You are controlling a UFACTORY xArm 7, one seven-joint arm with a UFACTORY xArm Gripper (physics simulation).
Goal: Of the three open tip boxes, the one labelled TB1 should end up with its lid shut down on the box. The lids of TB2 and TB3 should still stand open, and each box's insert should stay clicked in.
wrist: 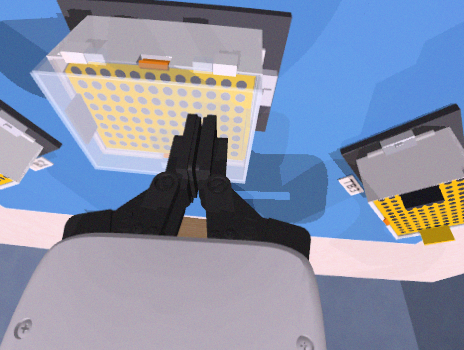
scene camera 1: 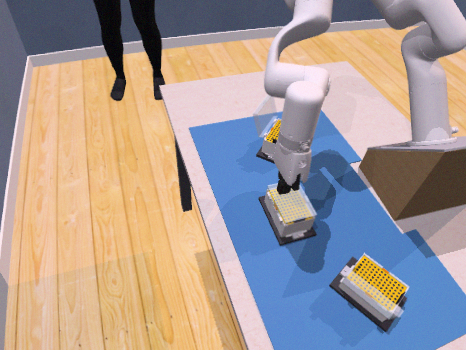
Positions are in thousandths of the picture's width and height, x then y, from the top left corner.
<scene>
In view: my gripper (scene camera 1: 608, 547), a clear lid (scene camera 1: 632, 593) and a blue mat (wrist: 740, 224).
The clear lid is seen too in the wrist view (wrist: 268, 330). My gripper also shows in the wrist view (wrist: 441, 379).
</scene>
